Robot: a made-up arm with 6 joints.
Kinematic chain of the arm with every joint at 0, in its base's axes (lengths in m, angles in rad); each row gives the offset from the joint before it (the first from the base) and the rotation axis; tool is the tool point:
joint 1: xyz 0 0 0.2 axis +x
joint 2: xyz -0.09 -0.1 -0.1 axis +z
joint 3: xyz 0.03 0 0.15 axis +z
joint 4: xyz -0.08 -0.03 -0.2 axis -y
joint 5: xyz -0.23 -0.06 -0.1 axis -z
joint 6: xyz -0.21 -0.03 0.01 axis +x
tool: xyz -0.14 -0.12 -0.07
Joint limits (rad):
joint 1: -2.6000..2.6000
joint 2: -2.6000..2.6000
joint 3: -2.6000..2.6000
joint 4: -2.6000..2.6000
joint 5: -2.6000..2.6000
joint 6: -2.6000..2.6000
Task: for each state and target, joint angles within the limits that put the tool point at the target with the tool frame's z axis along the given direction. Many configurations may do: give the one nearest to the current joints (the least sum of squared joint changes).
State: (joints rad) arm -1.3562 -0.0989 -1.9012 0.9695 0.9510 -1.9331
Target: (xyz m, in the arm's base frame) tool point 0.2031 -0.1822 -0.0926 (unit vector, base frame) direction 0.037 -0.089 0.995
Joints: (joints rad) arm -1.5184 0.0378 -1.6268 0.3037 1.5122 -1.9108
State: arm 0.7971 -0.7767 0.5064 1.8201 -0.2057 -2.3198
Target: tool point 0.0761 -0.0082 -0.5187 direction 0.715 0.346 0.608
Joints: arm 0.5271 -1.0769 0.3530 2.2991 0.1839 -1.9120
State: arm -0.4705 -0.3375 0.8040 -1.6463 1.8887 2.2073
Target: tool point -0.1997 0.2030 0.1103 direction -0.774 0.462 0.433
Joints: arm -0.8326 -0.8720 0.5793 -1.5213 1.2365 2.3549
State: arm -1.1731 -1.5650 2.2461 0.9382 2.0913 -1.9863
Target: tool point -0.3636 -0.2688 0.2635 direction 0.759 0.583 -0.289
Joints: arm -0.9180 -1.2716 2.4893 0.7278 2.1407 -1.9011
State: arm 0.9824 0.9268 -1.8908 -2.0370 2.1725 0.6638
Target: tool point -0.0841 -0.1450 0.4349 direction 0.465 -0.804 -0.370
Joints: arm 1.6697 1.0745 -1.6831 -2.0221 1.5999 1.4434
